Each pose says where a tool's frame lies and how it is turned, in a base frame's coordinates. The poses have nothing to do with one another.
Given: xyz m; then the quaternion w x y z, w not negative.
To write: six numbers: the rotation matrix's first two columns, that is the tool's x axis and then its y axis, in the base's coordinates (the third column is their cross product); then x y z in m. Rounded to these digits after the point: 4 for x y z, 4 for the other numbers.
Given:
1: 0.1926 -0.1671 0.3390 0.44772 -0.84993 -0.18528 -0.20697
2: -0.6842 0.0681 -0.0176 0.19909 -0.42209 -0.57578 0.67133
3: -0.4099 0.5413 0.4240 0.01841 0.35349 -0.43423 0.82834
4: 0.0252 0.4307 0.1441 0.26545 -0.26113 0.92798 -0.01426
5: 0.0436 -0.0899 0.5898 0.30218 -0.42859 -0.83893 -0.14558
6: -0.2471 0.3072 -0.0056 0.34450 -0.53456 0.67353 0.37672
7: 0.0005 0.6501 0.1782 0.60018 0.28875 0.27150 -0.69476
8: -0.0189 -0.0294 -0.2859 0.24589 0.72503 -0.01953 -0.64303
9: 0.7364 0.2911 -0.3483 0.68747 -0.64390 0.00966 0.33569
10: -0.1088 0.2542 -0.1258 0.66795 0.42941 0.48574 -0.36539
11: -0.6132 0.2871 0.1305 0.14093 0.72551 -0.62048 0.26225
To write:
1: 0.8457 0.1296 0.5177 0.5003 -0.5304 -0.6844 0.1926 -0.1671 0.3390
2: -0.5644 0.7534 -0.3375 0.2188 -0.2577 -0.9411 -0.6842 0.0681 -0.0176
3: -0.7494 -0.2765 0.6016 -0.3375 -0.6222 -0.7064 -0.4099 0.5413 0.4240
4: -0.7227 -0.4922 -0.4852 -0.4771 0.8632 -0.1651 0.0252 0.4307 0.1441
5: -0.4500 0.6311 0.6318 0.8071 0.5902 -0.0148 0.0436 -0.0899 0.5898
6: -0.1911 -0.4605 -0.8668 -0.9796 0.1447 0.1392 -0.2471 0.3072 -0.0056
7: -0.1128 -0.6772 -0.7271 0.9908 -0.1321 -0.0307 0.0005 0.6501 0.1782
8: 0.1723 -0.3445 -0.9228 0.2879 -0.8783 0.3817 -0.0189 -0.0294 -0.2859
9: 0.7744 0.4491 -0.4456 -0.4740 -0.0546 -0.8788 0.7364 0.2911 -0.3483
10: 0.2611 -0.0710 -0.9627 0.9053 0.3642 0.2187 -0.1088 0.2542 -0.1258
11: 0.0925 -0.8264 0.5554 -0.9743 -0.1903 -0.1209 -0.6132 0.2871 0.1305
